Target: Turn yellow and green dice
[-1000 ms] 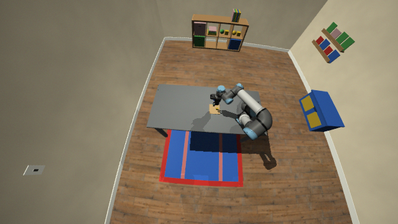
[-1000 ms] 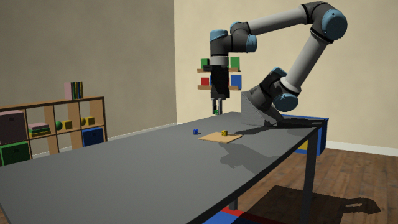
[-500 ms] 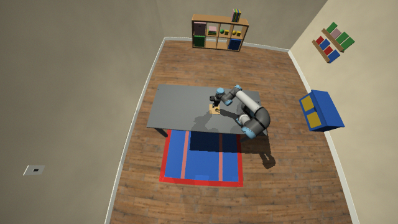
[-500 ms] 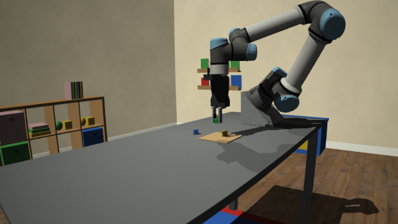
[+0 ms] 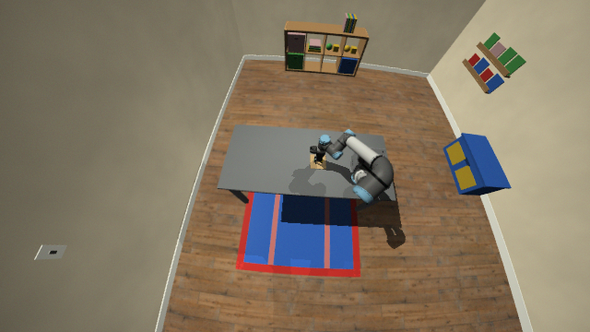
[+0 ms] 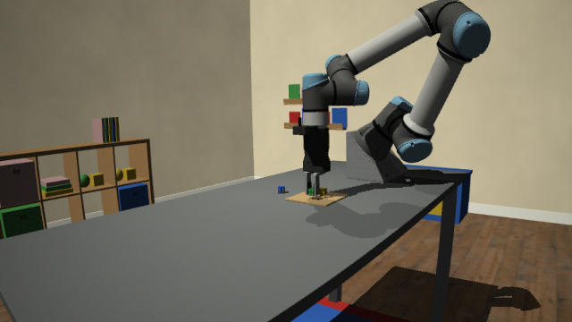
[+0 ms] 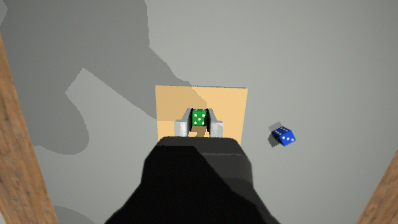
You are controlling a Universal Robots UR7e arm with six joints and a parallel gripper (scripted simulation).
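Now: hand 3 cm past the tan mat and 3 cm above it. The rest, counted from my hand: yellow die: 6 cm behind, 2 cm below; then blue die: 13 cm to the right, 4 cm behind, 2 cm below; then green die: 1 cm below.
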